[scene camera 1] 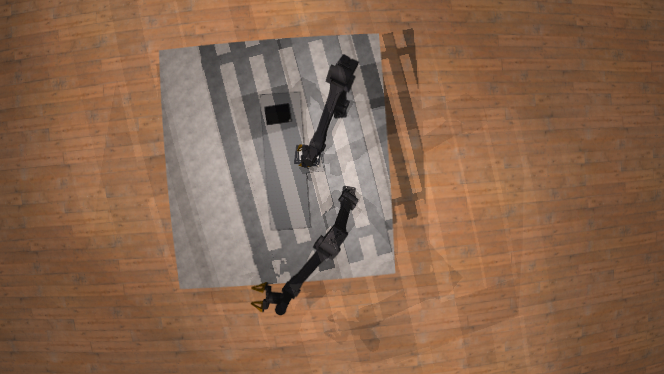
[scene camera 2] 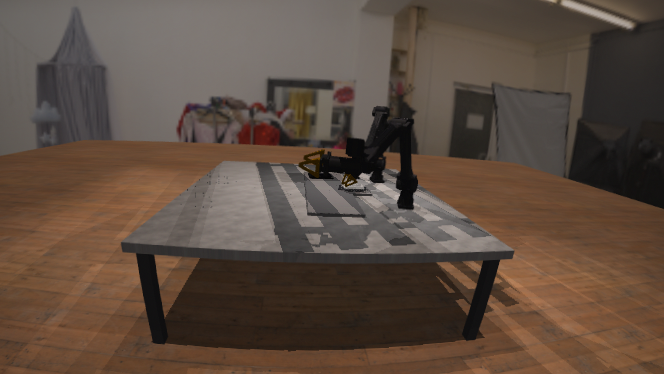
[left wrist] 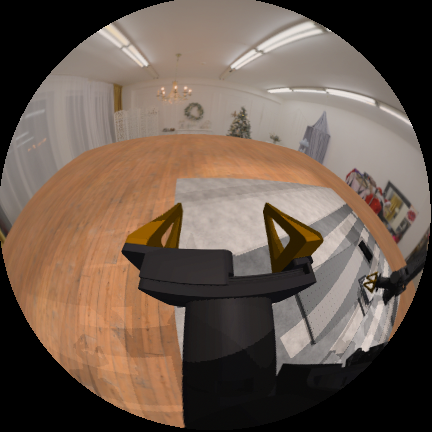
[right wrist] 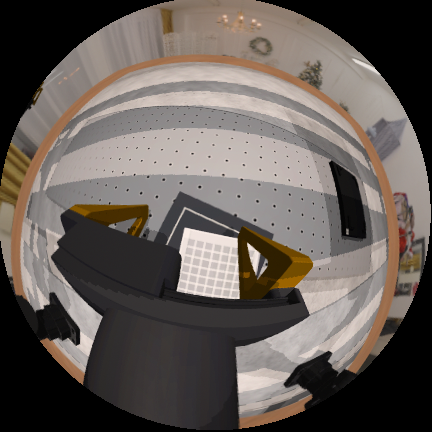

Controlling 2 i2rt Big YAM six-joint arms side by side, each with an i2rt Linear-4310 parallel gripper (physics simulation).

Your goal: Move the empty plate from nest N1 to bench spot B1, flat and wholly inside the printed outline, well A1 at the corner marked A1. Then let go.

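Frame: origin at the left arm's base, x back, y right, z up, level; centimetres.
Seen in the pictures: left gripper, fingertip midpoint: [scene camera 1: 251, 295] [scene camera 2: 301, 160] [left wrist: 223, 206]; right gripper, fingertip midpoint: [scene camera 1: 298, 158] [scene camera 2: 343, 185] [left wrist: 364, 280] [right wrist: 192, 221]; left arm's base, link origin: [scene camera 1: 348, 195] [scene camera 2: 405, 205]; right arm's base, link origin: [scene camera 1: 339, 109] [scene camera 2: 376, 180] [right wrist: 307, 368].
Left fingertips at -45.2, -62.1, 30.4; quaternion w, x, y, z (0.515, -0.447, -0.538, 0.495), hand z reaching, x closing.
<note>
Offsets run from my left fingertips to a thing's top centre, as dx, dy, dz. "spot": to the spot under its first point. Level surfaces: height alone.
A white plate {+13.6, +85.2, -27.5} [right wrist: 210, 270] with a grid of wells shows between the fingers in the right wrist view. It overlaps a dark pad {spot: +5.7, +82.9, -29.0} [right wrist: 225, 220] with a thin pale printed outline. I cannot tell whether it rests on the pad or stands in front of it; the A1 mark cannot be made out. My right gripper [right wrist: 192, 221] [scene camera 1: 300, 155] [scene camera 2: 348, 180] [left wrist: 364, 280] is open over the plate and hides part of its right side and near edge. My left gripper [scene camera 1: 253, 296] [scene camera 2: 302, 162] [left wrist: 223, 206] is open and empty, past the table edge in scene camera 1.
A long grey perforated board {dz -29.1} [scene camera 1: 286, 200] [right wrist: 190, 150] lies on the table {dz -30.5} [scene camera 1: 185, 150] [scene camera 2: 240, 220]. A black block {-11.7, +106.8, -27.4} [scene camera 1: 278, 114] [right wrist: 348, 200] stands at the board's upper end in scene camera 1. The left arm [scene camera 1: 327, 245] stretches across the table's lower part there.
</note>
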